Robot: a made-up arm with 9 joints. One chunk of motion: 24 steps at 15 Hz.
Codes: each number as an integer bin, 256 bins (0 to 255) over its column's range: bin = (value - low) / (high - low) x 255, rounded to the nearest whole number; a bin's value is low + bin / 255 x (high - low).
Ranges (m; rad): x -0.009..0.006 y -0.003..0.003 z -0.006..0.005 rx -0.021..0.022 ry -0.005..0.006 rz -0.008..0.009
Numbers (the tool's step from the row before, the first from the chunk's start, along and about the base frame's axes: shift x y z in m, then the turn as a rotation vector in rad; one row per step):
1: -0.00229 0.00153 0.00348 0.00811 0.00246 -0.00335
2: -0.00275 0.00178 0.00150 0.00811 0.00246 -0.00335
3: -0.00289 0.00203 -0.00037 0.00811 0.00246 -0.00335
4: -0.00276 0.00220 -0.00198 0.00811 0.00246 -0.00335
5: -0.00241 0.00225 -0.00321 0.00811 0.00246 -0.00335
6: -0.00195 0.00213 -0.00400 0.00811 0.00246 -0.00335
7: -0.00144 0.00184 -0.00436 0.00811 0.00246 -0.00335
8: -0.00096 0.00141 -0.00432 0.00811 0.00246 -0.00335
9: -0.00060 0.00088 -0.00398 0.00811 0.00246 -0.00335
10: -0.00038 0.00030 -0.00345 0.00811 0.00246 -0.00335
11: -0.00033 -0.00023 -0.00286 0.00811 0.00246 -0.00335
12: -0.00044 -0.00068 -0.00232 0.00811 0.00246 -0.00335
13: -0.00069 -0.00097 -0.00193 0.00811 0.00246 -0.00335
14: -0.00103 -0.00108 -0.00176 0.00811 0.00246 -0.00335
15: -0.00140 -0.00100 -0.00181 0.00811 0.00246 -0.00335
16: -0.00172 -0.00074 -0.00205 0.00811 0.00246 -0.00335
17: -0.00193 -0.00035 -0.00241 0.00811 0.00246 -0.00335
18: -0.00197 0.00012 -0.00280 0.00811 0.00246 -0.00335
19: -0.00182 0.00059 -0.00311 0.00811 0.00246 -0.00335
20: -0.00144 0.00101 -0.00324 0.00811 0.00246 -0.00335
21: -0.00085 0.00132 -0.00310 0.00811 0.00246 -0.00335
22: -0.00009 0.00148 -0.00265 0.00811 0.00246 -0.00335
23: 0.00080 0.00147 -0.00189 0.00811 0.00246 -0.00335
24: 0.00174 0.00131 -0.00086 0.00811 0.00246 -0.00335
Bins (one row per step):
1: 114 193 220 173 173 70
2: 106 203 174 173 173 70
3: 104 214 131 173 173 70
4: 106 221 93 173 173 70
5: 112 223 65 173 173 70
6: 120 218 46 173 173 70
7: 129 206 38 173 173 70
8: 137 187 39 173 173 70
9: 143 165 47 173 173 70
10: 147 140 59 173 173 70
11: 147 118 73 173 173 70
12: 146 99 85 173 173 70
13: 141 86 94 173 173 70
14: 135 82 98 173 173 70
15: 129 85 97 173 173 70
16: 124 96 92 173 173 70
17: 120 113 83 173 173 70
18: 120 133 74 173 173 70
19: 122 153 67 173 173 70
20: 129 170 64 173 173 70
21: 139 184 67 173 173 70
22: 151 190 78 173 173 70
23: 167 190 95 173 173 70
24: 183 183 119 173 173 70

